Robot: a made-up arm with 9 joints. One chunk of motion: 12 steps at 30 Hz.
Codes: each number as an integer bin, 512 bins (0 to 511) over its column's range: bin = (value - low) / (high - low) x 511, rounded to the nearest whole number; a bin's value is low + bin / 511 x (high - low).
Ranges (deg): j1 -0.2..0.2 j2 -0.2..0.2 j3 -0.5..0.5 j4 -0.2..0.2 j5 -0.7..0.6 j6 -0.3..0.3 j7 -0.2..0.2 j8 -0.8..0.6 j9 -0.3..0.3
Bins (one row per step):
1: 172 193 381 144 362 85 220 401 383
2: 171 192 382 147 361 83 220 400 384
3: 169 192 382 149 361 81 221 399 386
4: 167 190 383 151 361 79 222 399 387
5: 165 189 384 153 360 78 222 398 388
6: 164 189 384 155 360 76 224 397 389
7: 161 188 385 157 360 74 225 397 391
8: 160 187 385 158 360 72 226 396 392
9: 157 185 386 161 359 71 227 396 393
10: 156 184 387 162 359 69 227 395 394
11: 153 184 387 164 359 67 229 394 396
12: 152 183 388 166 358 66 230 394 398
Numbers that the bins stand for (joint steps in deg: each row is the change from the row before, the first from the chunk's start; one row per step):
1: -0.065 -0.049 0.246 -0.087 0.221 -0.200 -0.028 0.299 0.150
2: -0.066 -0.050 0.248 -0.085 0.218 -0.203 -0.028 0.296 0.151
3: -0.068 -0.050 0.248 -0.083 0.218 -0.205 -0.027 0.293 0.153
4: -0.069 -0.051 0.250 -0.082 0.218 -0.207 -0.026 0.293 0.154
5: -0.071 -0.052 0.251 -0.080 0.216 -0.208 -0.026 0.290 0.156
6: -0.072 -0.052 0.251 -0.079 0.216 -0.211 -0.025 0.288 0.157
7: -0.074 -0.053 0.253 -0.077 0.216 -0.213 -0.024 0.288 0.159
8: -0.075 -0.054 0.253 -0.076 0.216 -0.215 -0.023 0.285 0.160
9: -0.077 -0.055 0.255 -0.074 0.213 -0.217 -0.022 0.285 0.161
10: -0.078 -0.056 0.257 -0.073 0.213 -0.219 -0.022 0.282 0.163
11: -0.080 -0.056 0.257 -0.072 0.213 -0.221 -0.021 0.279 0.165
12: -0.081 -0.057 0.259 -0.070 0.211 -0.223 -0.020 0.279 0.167

